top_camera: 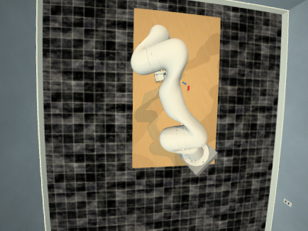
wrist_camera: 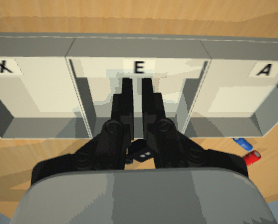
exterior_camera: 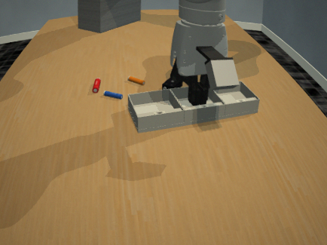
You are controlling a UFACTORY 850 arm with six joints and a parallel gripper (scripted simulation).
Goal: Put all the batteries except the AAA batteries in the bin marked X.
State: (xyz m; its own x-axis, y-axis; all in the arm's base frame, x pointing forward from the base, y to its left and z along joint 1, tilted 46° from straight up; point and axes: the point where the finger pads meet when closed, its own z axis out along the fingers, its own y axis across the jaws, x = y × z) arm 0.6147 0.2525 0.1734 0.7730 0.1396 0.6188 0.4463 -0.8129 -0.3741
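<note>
My hand is 20 mm above the grey bin row. From my hand the other things lie so: orange battery (140 mm to the right, 90 mm behind, 30 mm below); black hex nut (130 mm behind, 60 mm to the right, 30 mm below); black 9 V battery (70 mm behind, 60 mm to the right, 30 mm below).
</note>
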